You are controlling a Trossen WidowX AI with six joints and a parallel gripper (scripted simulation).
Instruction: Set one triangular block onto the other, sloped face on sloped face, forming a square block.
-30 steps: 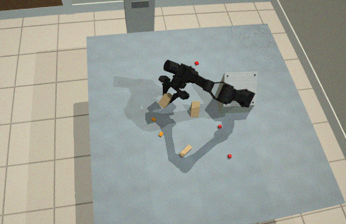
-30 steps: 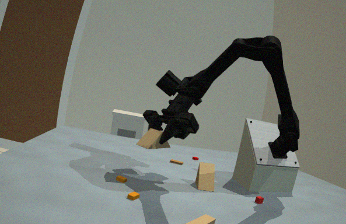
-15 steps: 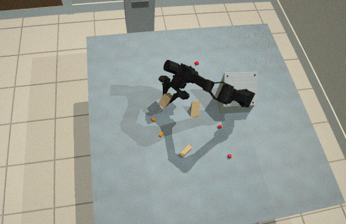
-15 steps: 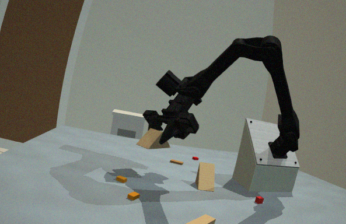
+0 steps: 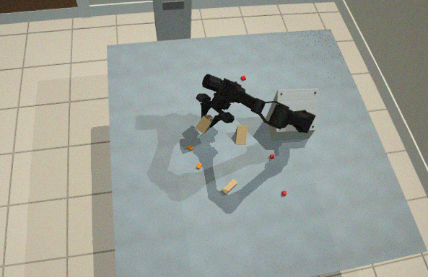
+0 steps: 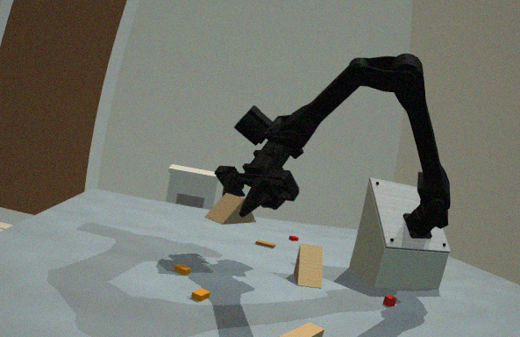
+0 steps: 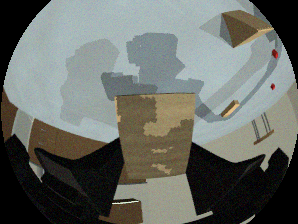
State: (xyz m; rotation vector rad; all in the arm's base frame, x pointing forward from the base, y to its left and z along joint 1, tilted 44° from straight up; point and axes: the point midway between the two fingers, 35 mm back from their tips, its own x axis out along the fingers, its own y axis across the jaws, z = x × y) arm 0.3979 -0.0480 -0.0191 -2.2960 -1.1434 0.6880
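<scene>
Right now my gripper tip is 10 mm below the tan triangular block. Also, from my gripper tip: flat tan plank 70 mm behind, 270 mm to the left, 100 mm below.
</scene>
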